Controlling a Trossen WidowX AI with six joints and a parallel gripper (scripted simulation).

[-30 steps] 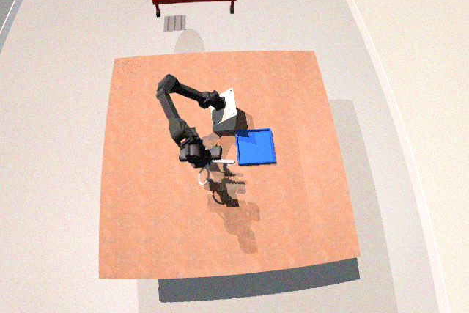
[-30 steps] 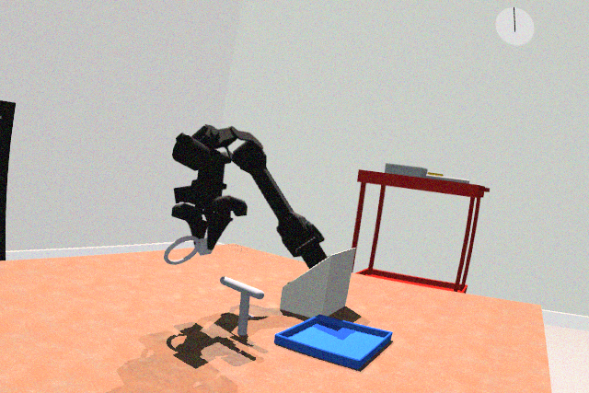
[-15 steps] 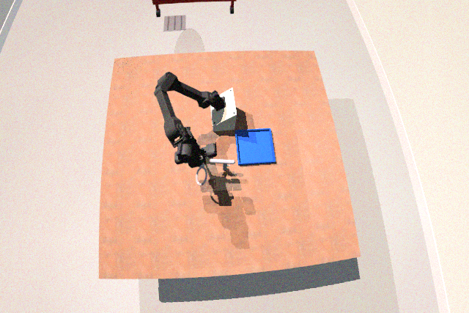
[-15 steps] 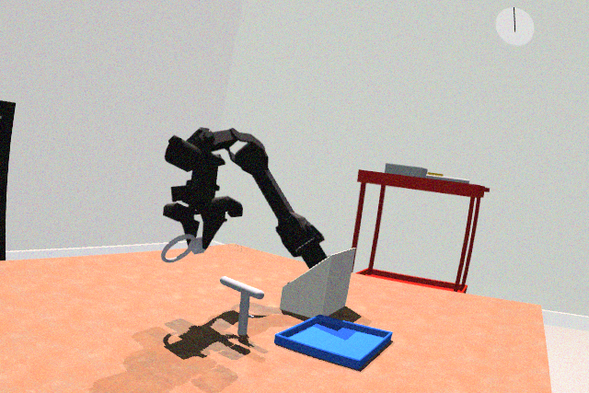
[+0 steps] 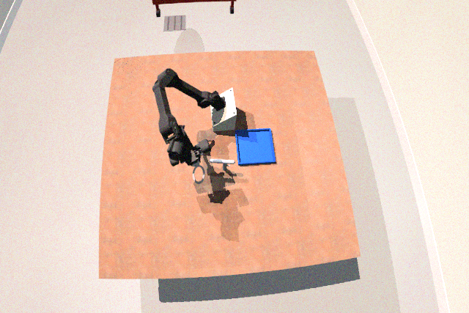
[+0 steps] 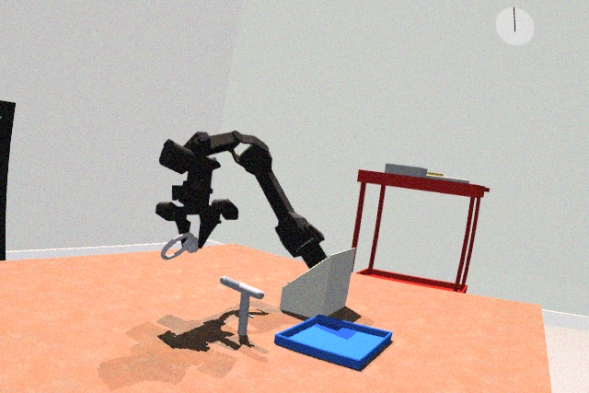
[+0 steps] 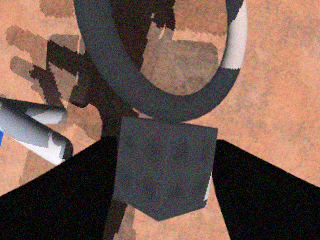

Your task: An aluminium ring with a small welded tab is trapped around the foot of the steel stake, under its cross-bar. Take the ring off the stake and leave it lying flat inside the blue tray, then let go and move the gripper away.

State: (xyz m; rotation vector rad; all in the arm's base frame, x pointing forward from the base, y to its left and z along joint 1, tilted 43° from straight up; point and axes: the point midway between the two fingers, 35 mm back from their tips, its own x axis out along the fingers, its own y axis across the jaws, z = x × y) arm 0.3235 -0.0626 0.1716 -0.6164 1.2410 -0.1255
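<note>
Right now the ring is 40 mm ahead of my gripper tip and 10 mm above it. Also, from my gripper tip: blue tray 120 mm behind, 310 mm to the left, 150 mm below.
</note>
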